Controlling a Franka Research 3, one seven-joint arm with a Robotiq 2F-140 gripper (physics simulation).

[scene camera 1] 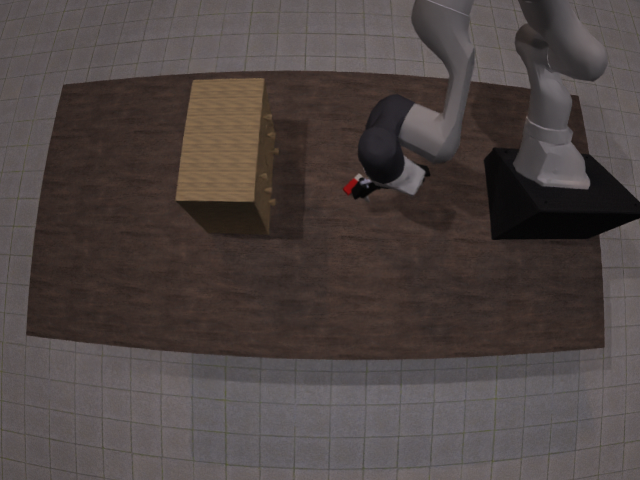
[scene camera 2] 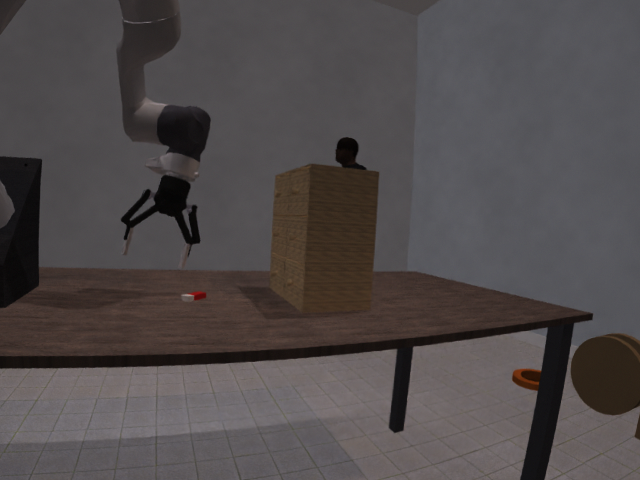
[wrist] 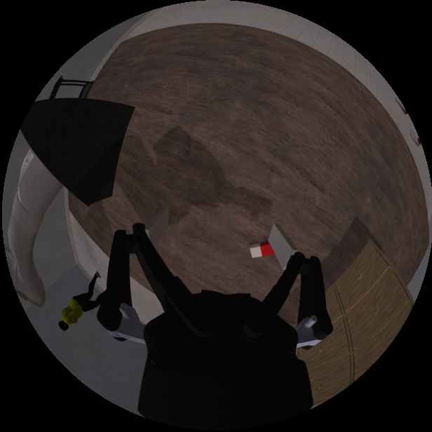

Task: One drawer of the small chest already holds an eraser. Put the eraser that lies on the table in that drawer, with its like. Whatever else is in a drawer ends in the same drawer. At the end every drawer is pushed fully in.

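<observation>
The eraser [scene camera 1: 351, 186] [scene camera 2: 194, 296] [wrist: 262, 249], red with a white end, lies flat on the table [scene camera 1: 310, 304] [scene camera 2: 439, 299] [wrist: 310, 115]. My gripper [scene camera 2: 154, 259] [wrist: 220, 224] is wide open and empty, fingers pointing down, above the table. One finger is over the eraser's near side in the top view and overlaps its red end in the wrist view; the gripper is clearly higher than the eraser. The small wooden chest [scene camera 1: 222, 139] [scene camera 2: 338, 237] [wrist: 370, 320] has several knobbed drawers in its front, which faces the robot's side. The drawers look flush. Their contents, including the other eraser, are hidden.
The arm's black base block [scene camera 1: 547, 222] [wrist: 80, 145] stands at the opposite end of the table from the chest. The chest rises tall beyond the eraser. A person [scene camera 2: 346, 150] is partly visible behind the chest, and an orange ring [scene camera 2: 518, 381] is beyond the table.
</observation>
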